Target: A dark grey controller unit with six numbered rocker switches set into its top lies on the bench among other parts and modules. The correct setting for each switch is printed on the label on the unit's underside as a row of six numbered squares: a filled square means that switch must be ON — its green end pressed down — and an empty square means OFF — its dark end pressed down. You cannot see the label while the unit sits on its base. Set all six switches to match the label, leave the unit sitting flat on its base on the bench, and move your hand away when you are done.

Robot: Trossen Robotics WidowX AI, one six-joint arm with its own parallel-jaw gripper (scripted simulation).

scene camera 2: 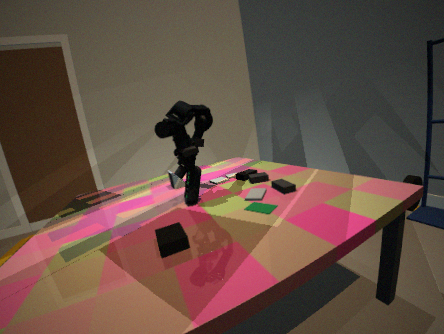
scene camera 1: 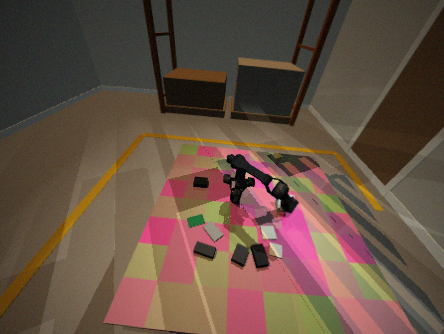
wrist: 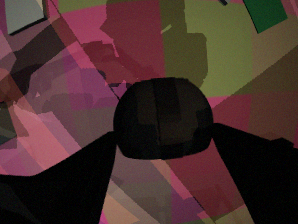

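The gripper is there in the pictures, and the wrist view has it as well. There's a black box in the pictures too.
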